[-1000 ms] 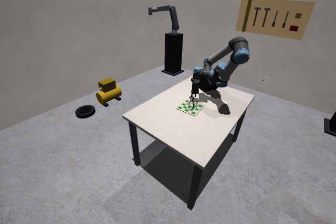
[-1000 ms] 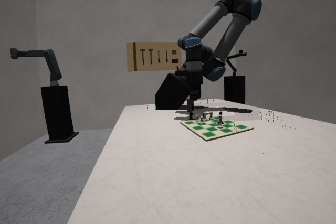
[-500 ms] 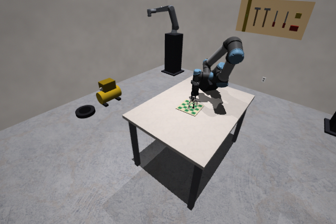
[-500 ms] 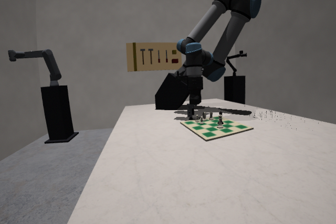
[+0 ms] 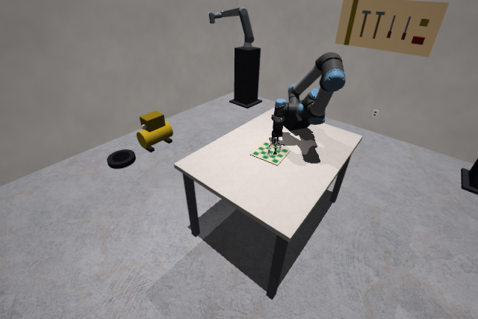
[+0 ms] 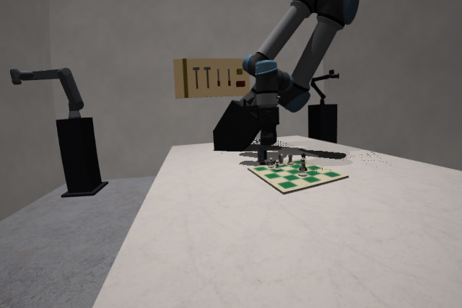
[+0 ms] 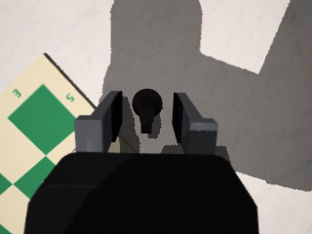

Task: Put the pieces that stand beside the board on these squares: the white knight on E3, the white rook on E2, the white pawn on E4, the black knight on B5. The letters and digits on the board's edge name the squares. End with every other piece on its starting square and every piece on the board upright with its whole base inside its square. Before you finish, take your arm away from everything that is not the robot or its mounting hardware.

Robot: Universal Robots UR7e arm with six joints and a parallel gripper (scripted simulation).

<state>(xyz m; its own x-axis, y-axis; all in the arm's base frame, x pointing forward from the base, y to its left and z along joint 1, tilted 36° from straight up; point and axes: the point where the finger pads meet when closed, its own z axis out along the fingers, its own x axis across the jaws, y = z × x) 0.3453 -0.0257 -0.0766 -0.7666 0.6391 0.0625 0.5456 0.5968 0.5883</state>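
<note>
The cream chessboard is 130 mm ahead of my hand, 50 mm to the left of it and 30 mm below it.
</note>
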